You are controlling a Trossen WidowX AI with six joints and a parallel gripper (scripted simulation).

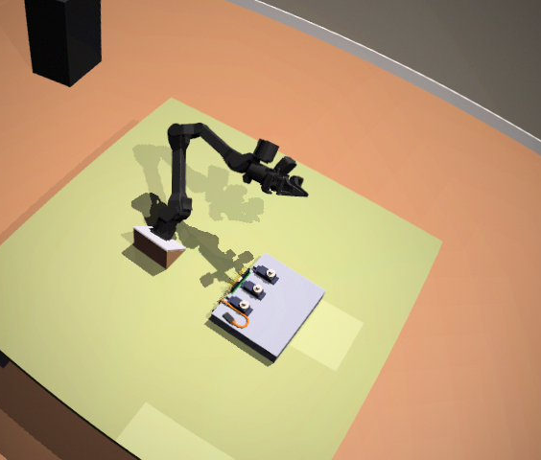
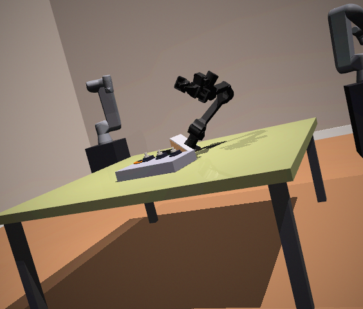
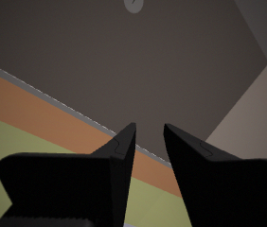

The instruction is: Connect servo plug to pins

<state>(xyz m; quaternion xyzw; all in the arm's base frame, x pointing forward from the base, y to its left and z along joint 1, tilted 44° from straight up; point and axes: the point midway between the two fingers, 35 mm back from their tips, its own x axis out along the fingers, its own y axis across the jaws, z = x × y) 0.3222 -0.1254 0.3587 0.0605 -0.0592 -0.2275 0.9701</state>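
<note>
Right now the coloured band is 270 mm below my gripper tip, 190 mm to the right of it and 90 mm behind it. Round my gripper tip: grey holder (320 mm below, 210 mm to the right, 70 mm ahead); then red dot (270 mm below, 190 mm to the right, 90 mm behind); then servo (300 mm below, 190 mm to the right, 40 mm behind).
</note>
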